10 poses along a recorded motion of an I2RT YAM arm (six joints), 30 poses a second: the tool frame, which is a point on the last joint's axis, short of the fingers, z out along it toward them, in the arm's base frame.
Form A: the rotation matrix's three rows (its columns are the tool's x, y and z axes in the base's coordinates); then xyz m. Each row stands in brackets.
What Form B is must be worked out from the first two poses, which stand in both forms.
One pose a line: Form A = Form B
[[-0.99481, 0.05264, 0.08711], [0.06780, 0.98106, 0.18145], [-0.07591, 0.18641, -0.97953]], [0.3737, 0.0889, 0.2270] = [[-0.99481, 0.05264, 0.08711, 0.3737], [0.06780, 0.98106, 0.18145, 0.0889], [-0.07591, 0.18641, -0.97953, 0.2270], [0, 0, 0, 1]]
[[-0.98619, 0.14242, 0.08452], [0.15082, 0.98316, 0.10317], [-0.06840, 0.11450, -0.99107]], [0.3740, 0.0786, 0.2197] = [[-0.98619, 0.14242, 0.08452, 0.3740], [0.15082, 0.98316, 0.10317, 0.0786], [-0.06840, 0.11450, -0.99107, 0.2197], [0, 0, 0, 1]]
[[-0.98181, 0.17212, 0.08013], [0.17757, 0.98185, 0.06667], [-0.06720, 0.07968, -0.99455]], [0.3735, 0.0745, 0.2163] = [[-0.98181, 0.17212, 0.08013, 0.3735], [0.17757, 0.98185, 0.06667, 0.0745], [-0.06720, 0.07968, -0.99455, 0.2163], [0, 0, 0, 1]]
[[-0.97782, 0.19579, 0.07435], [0.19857, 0.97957, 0.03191], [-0.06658, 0.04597, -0.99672]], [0.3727, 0.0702, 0.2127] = [[-0.97782, 0.19579, 0.07435, 0.3727], [0.19857, 0.97957, 0.03191, 0.0702], [-0.06658, 0.04597, -0.99672, 0.2127], [0, 0, 0, 1]]
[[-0.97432, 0.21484, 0.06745], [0.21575, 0.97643, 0.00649], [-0.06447, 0.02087, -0.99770]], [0.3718, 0.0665, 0.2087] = [[-0.97432, 0.21484, 0.06745, 0.3718], [0.21575, 0.97643, 0.00649, 0.0665], [-0.06447, 0.02087, -0.99770, 0.2087], [0, 0, 0, 1]]
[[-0.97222, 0.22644, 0.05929], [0.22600, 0.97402, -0.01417], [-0.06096, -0.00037, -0.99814]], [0.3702, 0.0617, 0.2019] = [[-0.97222, 0.22644, 0.05929, 0.3702], [0.22600, 0.97402, -0.01417, 0.0617], [-0.06096, -0.00037, -0.99814, 0.2019], [0, 0, 0, 1]]
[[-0.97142, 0.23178, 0.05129], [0.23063, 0.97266, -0.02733], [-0.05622, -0.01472, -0.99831]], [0.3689, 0.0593, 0.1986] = [[-0.97142, 0.23178, 0.05129, 0.3689], [0.23063, 0.97266, -0.02733, 0.0593], [-0.05622, -0.01472, -0.99831, 0.1986], [0, 0, 0, 1]]
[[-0.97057, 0.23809, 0.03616], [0.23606, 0.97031, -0.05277], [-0.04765, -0.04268, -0.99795]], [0.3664, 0.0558, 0.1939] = [[-0.97057, 0.23809, 0.03616, 0.3664], [0.23606, 0.97031, -0.05277, 0.0558], [-0.04765, -0.04268, -0.99795, 0.1939], [0, 0, 0, 1]]
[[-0.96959, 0.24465, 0.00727], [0.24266, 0.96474, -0.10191], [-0.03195, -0.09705, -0.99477]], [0.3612, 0.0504, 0.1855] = [[-0.96959, 0.24465, 0.00727, 0.3612], [0.24266, 0.96474, -0.10191, 0.0504], [-0.03195, -0.09705, -0.99477, 0.1855], [0, 0, 0, 1]]
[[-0.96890, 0.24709, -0.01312], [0.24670, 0.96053, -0.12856], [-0.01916, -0.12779, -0.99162]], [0.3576, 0.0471, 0.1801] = [[-0.96890, 0.24709, -0.01312, 0.3576], [0.24670, 0.96053, -0.12856, 0.0471], [-0.01916, -0.12779, -0.99162, 0.1801], [0, 0, 0, 1]]
